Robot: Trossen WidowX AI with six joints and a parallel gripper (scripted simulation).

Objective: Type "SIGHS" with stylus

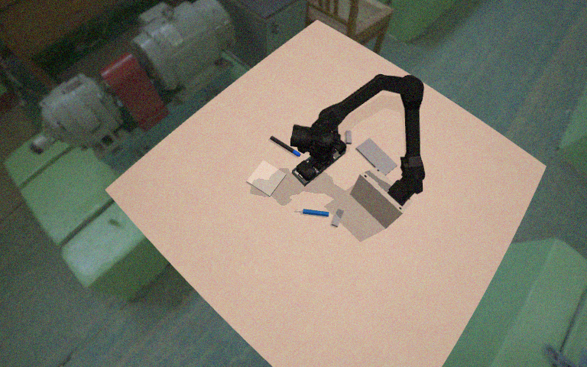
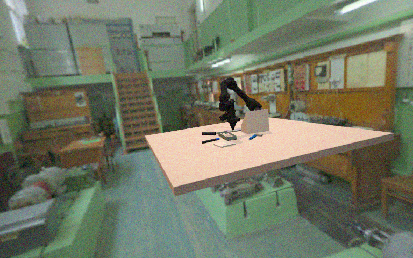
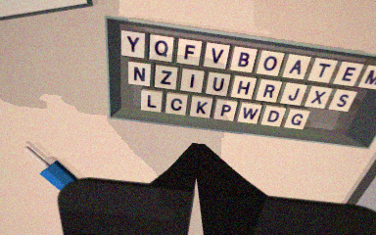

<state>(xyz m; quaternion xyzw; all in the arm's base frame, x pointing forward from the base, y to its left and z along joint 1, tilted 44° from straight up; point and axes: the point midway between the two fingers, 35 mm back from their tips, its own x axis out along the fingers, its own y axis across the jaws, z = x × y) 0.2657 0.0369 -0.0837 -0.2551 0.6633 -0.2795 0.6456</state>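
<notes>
Now: gripper tip 7 cm past the stylus, 14 cm to the right of it and 5 cm above it. Round my gripper tip: stylus tip 5 cm behind, 16 cm to the left, 5 cm below; then small grey block 17 cm behind, 7 cm to the left, 5 cm below; then pen 15 cm ahead, 5 cm below.
</notes>
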